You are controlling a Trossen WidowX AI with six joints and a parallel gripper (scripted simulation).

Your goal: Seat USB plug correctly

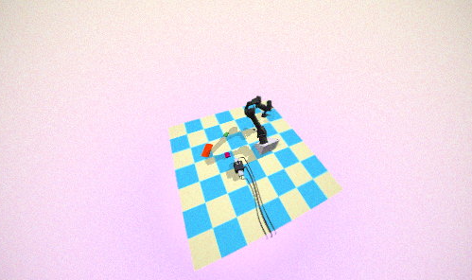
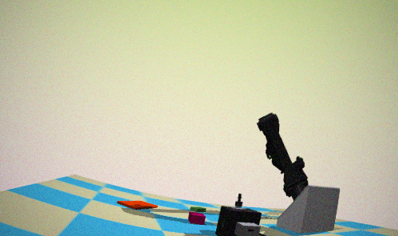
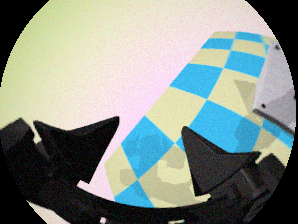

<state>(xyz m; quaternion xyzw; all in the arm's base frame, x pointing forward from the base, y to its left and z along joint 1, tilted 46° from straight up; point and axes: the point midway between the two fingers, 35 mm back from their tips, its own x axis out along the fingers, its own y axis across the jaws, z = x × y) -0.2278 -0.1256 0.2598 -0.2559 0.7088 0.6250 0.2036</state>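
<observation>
Now: the USB plug 560 mm ahead of my gripper tip, 340 mm to the left of it and 80 mm below it. Round my gripper tip: magenta block: 610 mm ahead, 200 mm to the left, 160 mm below; then green block: 520 mm ahead, 160 mm below, 40 mm to the right; then orange slab: 770 mm ahead, 170 mm below, 60 mm to the left.
</observation>
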